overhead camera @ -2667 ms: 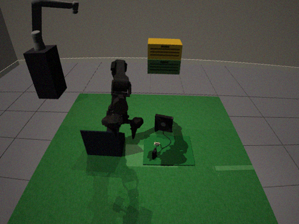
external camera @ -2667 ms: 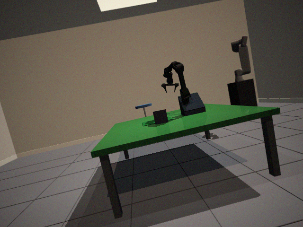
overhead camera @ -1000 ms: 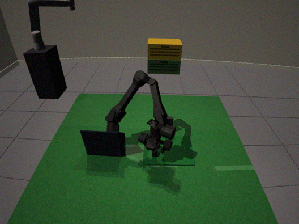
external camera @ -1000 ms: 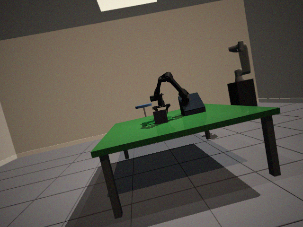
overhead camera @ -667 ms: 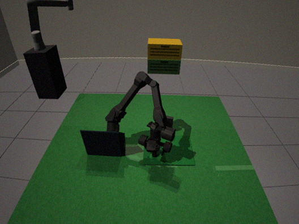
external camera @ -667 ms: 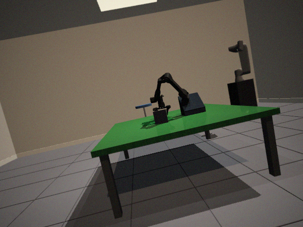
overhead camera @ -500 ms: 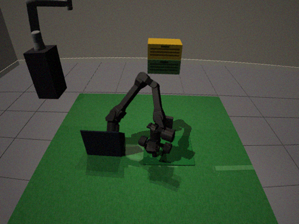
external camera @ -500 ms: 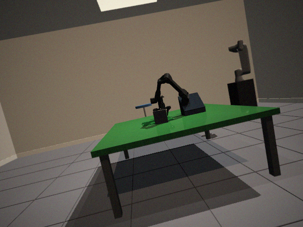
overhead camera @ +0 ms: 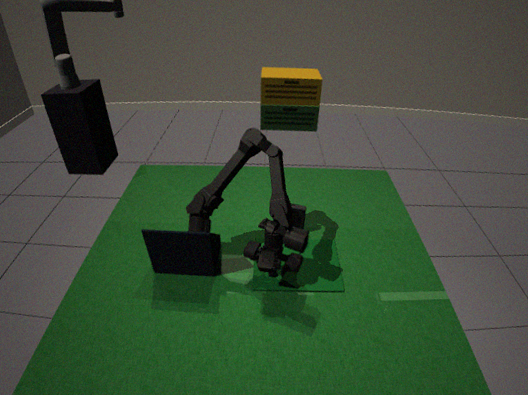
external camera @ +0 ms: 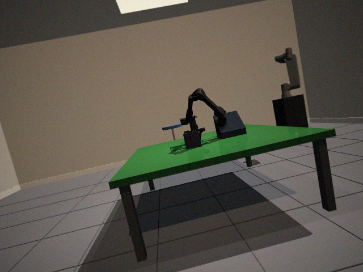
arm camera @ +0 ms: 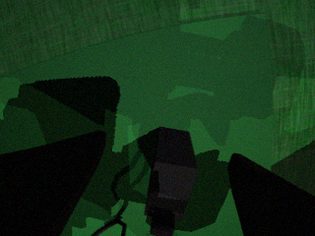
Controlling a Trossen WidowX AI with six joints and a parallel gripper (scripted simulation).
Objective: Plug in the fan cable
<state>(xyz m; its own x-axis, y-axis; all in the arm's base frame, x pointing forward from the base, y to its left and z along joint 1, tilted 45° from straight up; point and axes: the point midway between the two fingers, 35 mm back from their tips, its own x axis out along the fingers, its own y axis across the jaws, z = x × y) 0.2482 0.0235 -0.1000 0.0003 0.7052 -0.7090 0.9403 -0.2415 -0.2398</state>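
Now: the four-pin header 100 mm to the left of my gripper tip, 20 mm below it and 20 mm ahead of it. The rest, counted from my gripper tip: black fan plug 10 mm to the left, 10 mm above; green board 90 mm ahead, 60 mm to the left, 30 mm below; fan 230 mm to the left, 60 mm ahead, 40 mm above.
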